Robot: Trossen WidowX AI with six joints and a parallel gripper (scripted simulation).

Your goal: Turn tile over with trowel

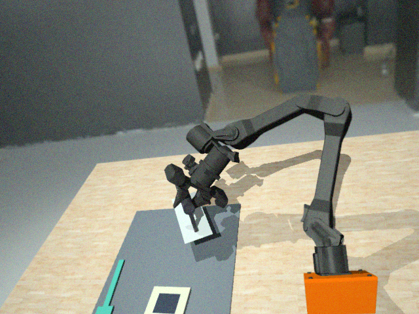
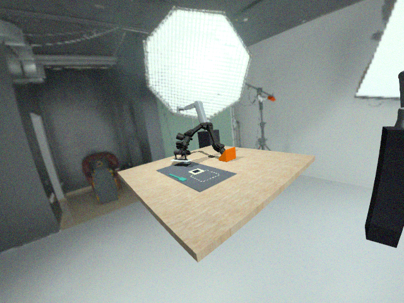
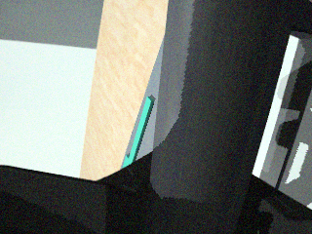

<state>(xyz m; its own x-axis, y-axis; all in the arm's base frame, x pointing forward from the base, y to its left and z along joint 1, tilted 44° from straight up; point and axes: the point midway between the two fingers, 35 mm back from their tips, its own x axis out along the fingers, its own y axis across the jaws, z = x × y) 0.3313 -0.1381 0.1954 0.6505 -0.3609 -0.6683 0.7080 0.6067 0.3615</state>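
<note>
Right now my gripper tip is 50 mm short of the grey mat, 180 mm to the right of it and 120 mm above it. Round my gripper tip: teal strip 190 mm ahead, 190 mm to the left, 100 mm below; cream tile 30 mm ahead, 220 mm to the left, 100 mm below.
</note>
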